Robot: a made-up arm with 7 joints. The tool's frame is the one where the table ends. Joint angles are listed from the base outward.
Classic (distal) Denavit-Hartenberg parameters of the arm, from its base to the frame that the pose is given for. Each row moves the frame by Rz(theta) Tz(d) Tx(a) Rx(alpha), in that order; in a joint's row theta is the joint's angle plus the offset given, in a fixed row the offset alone. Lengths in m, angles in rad.
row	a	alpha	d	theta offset
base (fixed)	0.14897	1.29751	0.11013	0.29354
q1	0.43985	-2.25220	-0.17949	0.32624
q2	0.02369	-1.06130	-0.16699	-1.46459
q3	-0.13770	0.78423	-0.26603	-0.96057
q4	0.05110	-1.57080	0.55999	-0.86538
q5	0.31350	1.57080	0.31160	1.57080
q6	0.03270	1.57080	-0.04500	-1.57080
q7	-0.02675	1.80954	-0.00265	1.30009
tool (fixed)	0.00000	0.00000	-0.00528	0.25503
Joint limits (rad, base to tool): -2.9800..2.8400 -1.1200..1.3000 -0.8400..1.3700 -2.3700..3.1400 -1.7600..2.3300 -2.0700..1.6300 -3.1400..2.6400
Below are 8 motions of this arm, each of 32 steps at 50 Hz.
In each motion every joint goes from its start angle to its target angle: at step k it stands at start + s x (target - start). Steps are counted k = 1, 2, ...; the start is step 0. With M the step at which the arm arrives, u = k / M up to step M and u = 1 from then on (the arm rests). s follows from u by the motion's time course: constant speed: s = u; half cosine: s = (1 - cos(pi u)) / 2; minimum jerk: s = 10 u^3 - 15 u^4 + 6 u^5.
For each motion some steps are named. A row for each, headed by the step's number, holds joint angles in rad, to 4 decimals.
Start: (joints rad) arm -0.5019 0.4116 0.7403 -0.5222 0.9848 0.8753 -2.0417
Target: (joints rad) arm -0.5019 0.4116 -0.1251 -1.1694 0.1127 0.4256 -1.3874
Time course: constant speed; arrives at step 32
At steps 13, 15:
13: -0.5019 0.4116 0.3887 -0.7851 0.6305 0.6926 -1.7759
15: -0.5019 0.4116 0.3346 -0.8256 0.5760 0.6645 -1.7350

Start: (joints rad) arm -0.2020 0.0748 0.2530 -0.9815 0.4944 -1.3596 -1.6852
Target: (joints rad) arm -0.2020 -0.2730 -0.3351 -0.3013 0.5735 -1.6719 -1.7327
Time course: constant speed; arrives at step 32
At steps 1, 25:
1: -0.2020 0.0639 0.2346 -0.9602 0.4969 -1.3694 -1.6867
25: -0.2020 -0.1969 -0.2065 -0.4501 0.5562 -1.6036 -1.7223

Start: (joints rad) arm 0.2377 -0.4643 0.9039 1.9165 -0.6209 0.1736 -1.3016
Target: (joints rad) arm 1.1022 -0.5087 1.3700 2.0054 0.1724 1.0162 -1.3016
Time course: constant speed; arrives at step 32
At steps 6, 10, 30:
6: 0.3998 -0.4726 0.9913 1.9332 -0.4722 0.3316 -1.3016
10: 0.5079 -0.4782 1.0496 1.9443 -0.3730 0.4369 -1.3016
30: 1.0482 -0.5059 1.3409 1.9998 0.1228 0.9635 -1.3016

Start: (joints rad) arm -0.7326 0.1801 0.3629 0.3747 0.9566 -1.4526 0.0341
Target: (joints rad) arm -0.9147 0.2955 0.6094 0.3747 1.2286 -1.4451 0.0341
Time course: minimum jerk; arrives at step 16
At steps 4, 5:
4: -0.7515 0.1920 0.3884 0.3747 0.9848 -1.4518 0.0341
5: -0.7654 0.2009 0.4073 0.3747 1.0056 -1.4512 0.0341

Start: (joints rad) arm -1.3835 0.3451 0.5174 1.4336 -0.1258 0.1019 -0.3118
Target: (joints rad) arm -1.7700 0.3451 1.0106 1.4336 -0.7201 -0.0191 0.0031
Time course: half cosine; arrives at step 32
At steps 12, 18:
12: -1.5028 0.3451 0.6696 1.4336 -0.3092 0.0646 -0.2146
18: -1.6145 0.3451 0.8121 1.4336 -0.4809 0.0296 -0.1236

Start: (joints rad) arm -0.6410 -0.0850 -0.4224 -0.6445 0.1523 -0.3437 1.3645
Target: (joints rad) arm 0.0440 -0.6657 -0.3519 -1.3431 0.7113 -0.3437 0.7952
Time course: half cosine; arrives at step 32
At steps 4, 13, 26, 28, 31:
4: -0.6149 -0.1071 -0.4197 -0.6711 0.1736 -0.3437 1.3428
13: -0.3979 -0.2911 -0.3974 -0.8924 0.3507 -0.3437 1.1625
26: -0.0137 -0.6168 -0.3578 -1.2842 0.6642 -0.3437 0.8432
28: 0.0179 -0.6436 -0.3546 -1.3165 0.6900 -0.3437 0.8169
31: 0.0424 -0.6643 -0.3521 -1.3414 0.7100 -0.3437 0.7966

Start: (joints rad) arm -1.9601 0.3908 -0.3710 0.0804 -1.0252 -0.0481 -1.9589
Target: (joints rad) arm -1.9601 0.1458 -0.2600 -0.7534 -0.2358 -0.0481 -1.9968
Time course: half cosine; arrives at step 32
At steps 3, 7, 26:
3: -1.9601 0.3855 -0.3686 0.0624 -1.0082 -0.0481 -1.9597
7: -1.9601 0.3630 -0.3584 -0.0142 -0.9356 -0.0481 -1.9632
26: -1.9601 0.1664 -0.2694 -0.6831 -0.3023 -0.0481 -1.9936

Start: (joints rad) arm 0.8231 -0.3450 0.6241 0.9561 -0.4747 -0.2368 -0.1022
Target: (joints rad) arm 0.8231 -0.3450 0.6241 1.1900 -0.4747 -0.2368 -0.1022
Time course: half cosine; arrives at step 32
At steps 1, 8, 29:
1: 0.8231 -0.3450 0.6241 0.9567 -0.4747 -0.2368 -0.1022
8: 0.8231 -0.3450 0.6241 0.9904 -0.4747 -0.2368 -0.1022
29: 0.8231 -0.3450 0.6241 1.1850 -0.4747 -0.2368 -0.1022

